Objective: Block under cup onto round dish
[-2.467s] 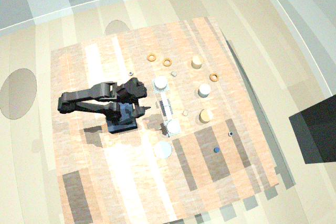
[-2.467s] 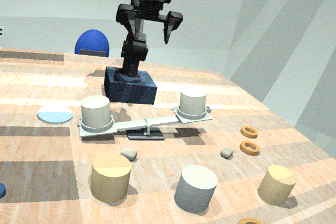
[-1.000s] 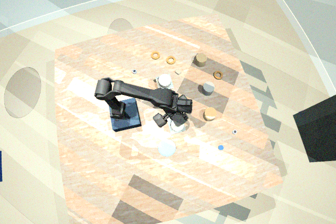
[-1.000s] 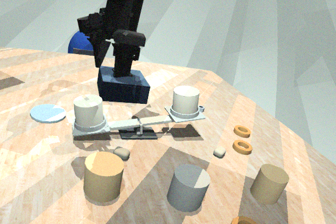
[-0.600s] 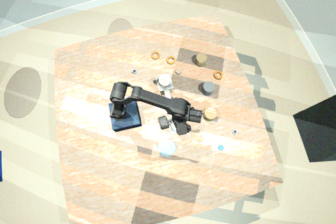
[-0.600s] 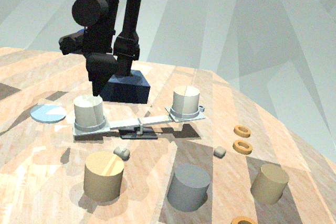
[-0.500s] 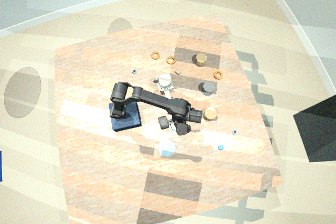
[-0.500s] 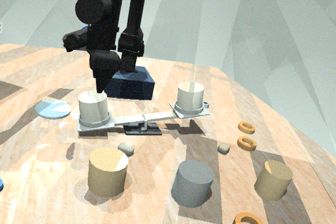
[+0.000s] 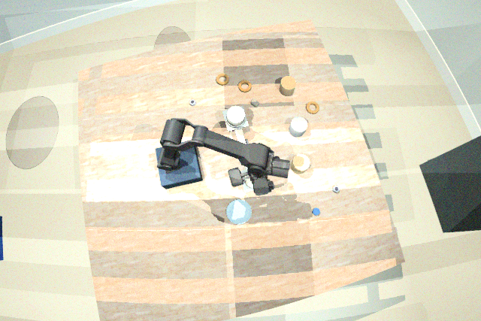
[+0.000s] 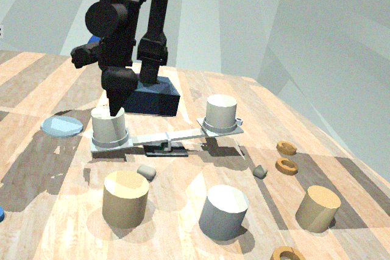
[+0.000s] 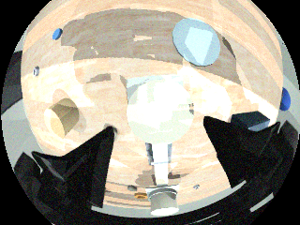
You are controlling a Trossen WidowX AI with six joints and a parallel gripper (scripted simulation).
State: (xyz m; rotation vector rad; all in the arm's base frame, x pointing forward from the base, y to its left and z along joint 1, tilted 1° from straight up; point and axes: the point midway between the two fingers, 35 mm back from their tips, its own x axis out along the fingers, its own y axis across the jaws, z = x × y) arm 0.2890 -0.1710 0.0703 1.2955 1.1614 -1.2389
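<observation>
The small pale block is 60 mm below my gripper tip. From my gripper tip the other things lie so: grey cylinder 250 mm ahead, 160 mm to the left, 70 mm below; blue disc 210 mm to the right, 190 mm ahead, 100 mm below; light blue round dish 100 mm below, 100 mm behind, 90 mm to the right.
</observation>
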